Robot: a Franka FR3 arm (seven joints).
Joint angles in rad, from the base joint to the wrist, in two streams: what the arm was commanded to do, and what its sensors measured. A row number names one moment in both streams.
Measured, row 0:
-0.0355 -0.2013 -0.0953 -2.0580 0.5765 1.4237 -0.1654
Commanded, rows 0 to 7:
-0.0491 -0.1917 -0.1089 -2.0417 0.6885 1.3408 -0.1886
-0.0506 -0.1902 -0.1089 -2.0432 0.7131 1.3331 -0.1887
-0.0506 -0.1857 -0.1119 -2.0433 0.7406 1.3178 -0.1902
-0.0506 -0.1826 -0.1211 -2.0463 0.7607 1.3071 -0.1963
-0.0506 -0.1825 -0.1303 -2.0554 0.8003 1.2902 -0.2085
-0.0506 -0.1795 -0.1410 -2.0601 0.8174 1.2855 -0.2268
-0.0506 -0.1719 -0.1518 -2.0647 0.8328 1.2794 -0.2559
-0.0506 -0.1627 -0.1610 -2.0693 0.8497 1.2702 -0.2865
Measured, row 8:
-0.0362 -0.1891 -0.1366 -2.0610 0.7871 1.3128 -0.2043
